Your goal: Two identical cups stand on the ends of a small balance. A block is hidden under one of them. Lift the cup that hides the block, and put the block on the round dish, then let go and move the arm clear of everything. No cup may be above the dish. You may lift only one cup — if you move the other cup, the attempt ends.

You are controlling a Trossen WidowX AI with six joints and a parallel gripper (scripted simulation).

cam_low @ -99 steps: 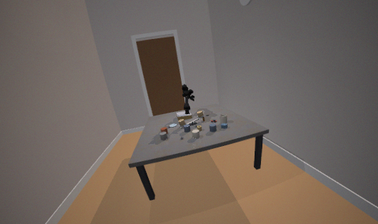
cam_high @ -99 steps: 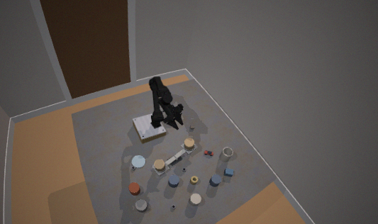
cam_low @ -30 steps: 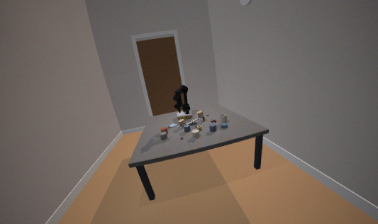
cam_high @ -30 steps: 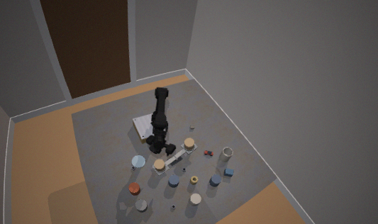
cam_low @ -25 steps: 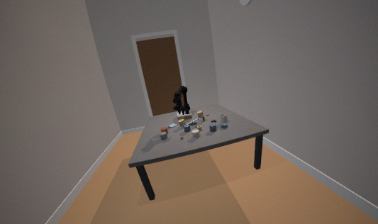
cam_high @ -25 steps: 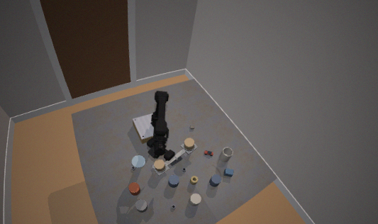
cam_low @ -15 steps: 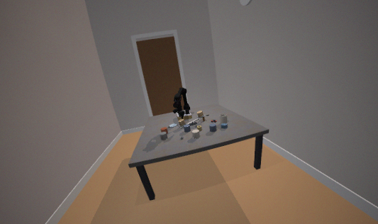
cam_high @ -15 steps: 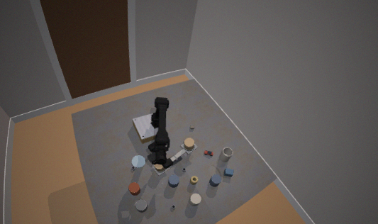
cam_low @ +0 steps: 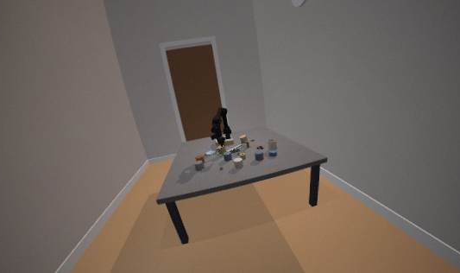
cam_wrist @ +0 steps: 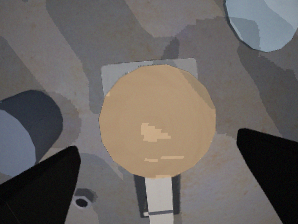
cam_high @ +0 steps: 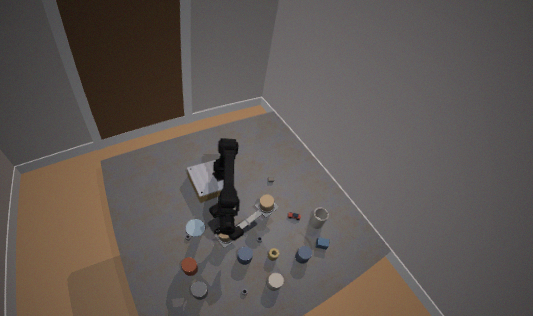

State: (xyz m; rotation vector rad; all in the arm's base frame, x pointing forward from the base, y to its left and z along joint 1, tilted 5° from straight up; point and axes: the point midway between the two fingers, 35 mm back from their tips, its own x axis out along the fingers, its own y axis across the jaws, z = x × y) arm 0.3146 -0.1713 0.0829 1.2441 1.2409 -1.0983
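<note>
Right now my gripper tip is 20 mm to the left of the tan cup and 40 mm above it. Round my gripper tip: red-brown cylinder 40 mm ahead, 250 mm to the right, 70 mm below; round pale blue dish 130 mm behind, 100 mm to the right, 100 mm below; grey block 60 mm below.
</note>
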